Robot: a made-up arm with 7 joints. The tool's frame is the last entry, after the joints.
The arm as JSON. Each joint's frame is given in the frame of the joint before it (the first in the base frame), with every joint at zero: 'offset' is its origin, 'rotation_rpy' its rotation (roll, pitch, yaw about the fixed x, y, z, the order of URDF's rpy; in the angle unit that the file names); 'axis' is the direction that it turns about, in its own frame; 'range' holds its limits. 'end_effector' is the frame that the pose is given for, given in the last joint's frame.
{
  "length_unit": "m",
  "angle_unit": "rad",
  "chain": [
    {
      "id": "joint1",
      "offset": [
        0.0,
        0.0,
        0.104
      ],
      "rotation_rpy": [
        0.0,
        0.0,
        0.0
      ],
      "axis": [
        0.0,
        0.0,
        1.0
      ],
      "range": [
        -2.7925,
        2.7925
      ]
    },
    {
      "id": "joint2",
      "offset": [
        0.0,
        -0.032,
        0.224
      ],
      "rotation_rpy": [
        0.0,
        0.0,
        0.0
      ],
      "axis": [
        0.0,
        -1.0,
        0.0
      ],
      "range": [
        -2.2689,
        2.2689
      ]
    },
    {
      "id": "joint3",
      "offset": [
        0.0,
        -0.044,
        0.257
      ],
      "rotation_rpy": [
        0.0,
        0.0,
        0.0
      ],
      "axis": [
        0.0,
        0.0,
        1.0
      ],
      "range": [
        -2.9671,
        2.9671
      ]
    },
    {
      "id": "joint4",
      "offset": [
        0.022,
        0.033,
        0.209
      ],
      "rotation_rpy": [
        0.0,
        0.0,
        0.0
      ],
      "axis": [
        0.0,
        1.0,
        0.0
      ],
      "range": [
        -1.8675,
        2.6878
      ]
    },
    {
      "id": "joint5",
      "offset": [
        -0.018,
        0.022,
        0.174
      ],
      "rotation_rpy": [
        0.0,
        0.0,
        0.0
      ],
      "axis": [
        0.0,
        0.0,
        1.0
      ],
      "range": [
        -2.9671,
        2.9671
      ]
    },
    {
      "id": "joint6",
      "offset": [
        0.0,
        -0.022,
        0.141
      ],
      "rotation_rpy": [
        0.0,
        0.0,
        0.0
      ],
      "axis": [
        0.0,
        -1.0,
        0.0
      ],
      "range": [
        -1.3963,
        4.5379
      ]
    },
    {
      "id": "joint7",
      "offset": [
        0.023,
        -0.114,
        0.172
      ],
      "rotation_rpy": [
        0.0,
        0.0,
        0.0
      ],
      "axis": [
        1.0,
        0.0,
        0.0
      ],
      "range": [
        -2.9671,
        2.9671
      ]
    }
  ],
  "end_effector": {
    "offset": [
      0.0,
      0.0,
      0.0
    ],
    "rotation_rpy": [
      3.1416,
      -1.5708,
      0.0
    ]
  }
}
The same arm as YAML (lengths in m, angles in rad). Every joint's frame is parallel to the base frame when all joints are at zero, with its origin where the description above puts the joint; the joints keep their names.
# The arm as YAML. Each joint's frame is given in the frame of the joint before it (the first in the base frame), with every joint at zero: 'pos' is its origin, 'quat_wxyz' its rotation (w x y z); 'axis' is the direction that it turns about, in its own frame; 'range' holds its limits. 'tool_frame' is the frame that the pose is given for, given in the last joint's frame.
length_unit: m
angle_unit: rad
joints:
  - joint: joint1
    pos: [0.0, 0.0, 0.104]
    quat_wxyz: [1.0, 0.0, 0.0, 0.0]
    axis: [0.0, 0.0, 1.0]
    range: [-2.7925, 2.7925]
  - joint: joint2
    pos: [0.0, -0.032, 0.224]
    quat_wxyz: [1.0, 0.0, 0.0, 0.0]
    axis: [0.0, -1.0, 0.0]
    range: [-2.2689, 2.2689]
  - joint: joint3
    pos: [0.0, -0.044, 0.257]
    quat_wxyz: [1.0, 0.0, 0.0, 0.0]
    axis: [0.0, 0.0, 1.0]
    range: [-2.9671, 2.9671]
  - joint: joint4
    pos: [0.022, 0.033, 0.209]
    quat_wxyz: [1.0, 0.0, 0.0, 0.0]
    axis: [0.0, 1.0, 0.0]
    range: [-1.8675, 2.6878]
  - joint: joint5
    pos: [-0.018, 0.022, 0.174]
    quat_wxyz: [1.0, 0.0, 0.0, 0.0]
    axis: [0.0, 0.0, 1.0]
    range: [-2.9671, 2.9671]
  - joint: joint6
    pos: [0.0, -0.022, 0.141]
    quat_wxyz: [1.0, 0.0, 0.0, 0.0]
    axis: [0.0, -1.0, 0.0]
    range: [-1.3963, 4.5379]
  - joint: joint7
    pos: [0.023, -0.114, 0.172]
    quat_wxyz: [1.0, 0.0, 0.0, 0.0]
    axis: [1.0, 0.0, 0.0]
    range: [-2.9671, 2.9671]
tool_frame:
  pos: [0.0, 0.0, 0.0]
  quat_wxyz: [0.000003, -0.707106, -0.000003, -0.707108]

